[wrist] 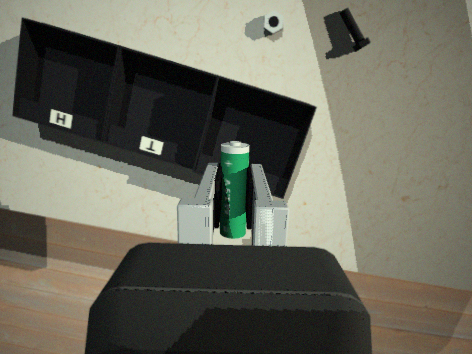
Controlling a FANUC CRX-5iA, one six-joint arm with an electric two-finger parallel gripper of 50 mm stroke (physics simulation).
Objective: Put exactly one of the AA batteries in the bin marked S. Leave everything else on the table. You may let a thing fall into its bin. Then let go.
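Frame: origin at the arm's base, x ahead, y left, z up, level; metres.
Seen in the pictures: gripper, fingertip midpoint: point(234, 183).
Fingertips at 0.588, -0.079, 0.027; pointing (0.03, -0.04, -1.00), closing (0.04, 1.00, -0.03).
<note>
Pixels of each thing's middle, then the offset from my fingertips to it, as dx, dy, dz. "spot": a spot on its surface instead.
- green AA battery at the middle of its body: point(234, 189) +0.002, +0.000, +0.005
- right-hand compartment at a spot on its surface: point(270, 142) spot: +0.003, +0.028, -0.133
- H at the middle of its body: point(60, 118) -0.023, -0.159, -0.112
- white hex nut at the middle of its body: point(273, 22) -0.101, +0.029, -0.136
- black bolt at the middle of its body: point(353, 29) -0.096, +0.098, -0.135
My gripper point(234, 183) is shut on a green AA battery point(234, 195) with a white top end, held lengthwise between the two grey fingers. The battery's white end and upper part overlap the right-hand compartment point(270, 142) of the black three-part bin in the wrist view; the fingertips overlap its near wall. The height of the battery above the bin cannot be told. The label of this compartment is hidden behind the battery and fingers, so the S does not show. The other two labels read T point(151, 145) in the middle and H point(61, 119) at the left.
A white hex nut point(273, 30) lies beyond the bin at the top. A black bolt point(354, 26) lies at the upper right, on the shaded part of the pale table. A wooden surface point(410, 312) runs along the bottom of the view.
</note>
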